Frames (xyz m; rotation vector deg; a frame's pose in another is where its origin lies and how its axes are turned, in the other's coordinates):
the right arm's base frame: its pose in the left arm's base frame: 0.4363 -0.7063 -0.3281 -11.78 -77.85 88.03
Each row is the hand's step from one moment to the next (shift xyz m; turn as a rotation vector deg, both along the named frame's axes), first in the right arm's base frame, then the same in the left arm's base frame.
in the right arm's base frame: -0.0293 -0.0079 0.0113 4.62 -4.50 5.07
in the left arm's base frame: 0.0100 -0.0306 -0.0035 -3.09 -0.49 7.58
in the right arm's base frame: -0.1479 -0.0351 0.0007 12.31 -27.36 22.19
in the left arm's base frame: 0.0867 -0.1179 -0.0411 -5.61 -9.40 35.67
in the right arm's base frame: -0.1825 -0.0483 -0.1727 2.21 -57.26 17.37
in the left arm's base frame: 0.2297 -0.0361 -0.1068 19.10 -18.98 53.48
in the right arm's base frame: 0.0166 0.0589 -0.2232 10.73 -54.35 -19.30
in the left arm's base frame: 0.1136 0.1641 -0.1172 38.91 11.21 42.45
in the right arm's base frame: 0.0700 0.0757 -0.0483 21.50 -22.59 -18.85
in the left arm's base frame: -0.0410 0.0962 -0.0450 15.88 24.38 21.94
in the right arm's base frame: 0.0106 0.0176 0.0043 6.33 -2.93 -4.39
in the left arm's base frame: -0.0177 0.0082 -0.0078 1.79 7.07 3.84
